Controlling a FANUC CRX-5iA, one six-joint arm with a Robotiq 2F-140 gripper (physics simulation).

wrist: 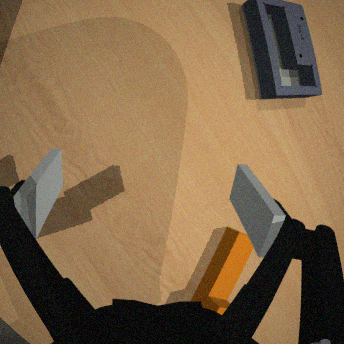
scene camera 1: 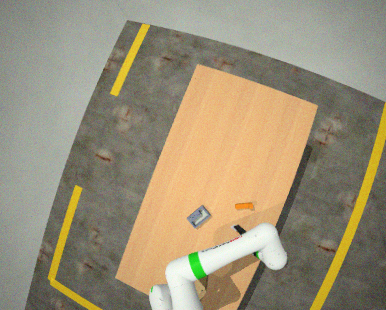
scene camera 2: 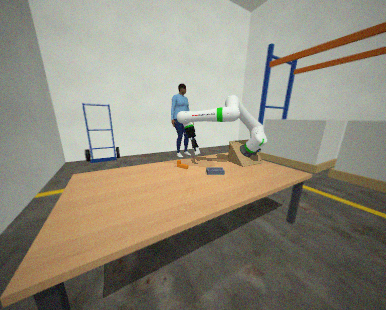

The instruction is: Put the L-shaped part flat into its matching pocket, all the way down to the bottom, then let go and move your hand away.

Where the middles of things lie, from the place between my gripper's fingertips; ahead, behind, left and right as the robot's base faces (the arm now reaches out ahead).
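The orange L-shaped part (wrist: 234, 247) is in my sight, and my gripper is 17 cm short of it, sitting 4 cm to the right of it and 8 cm above it.
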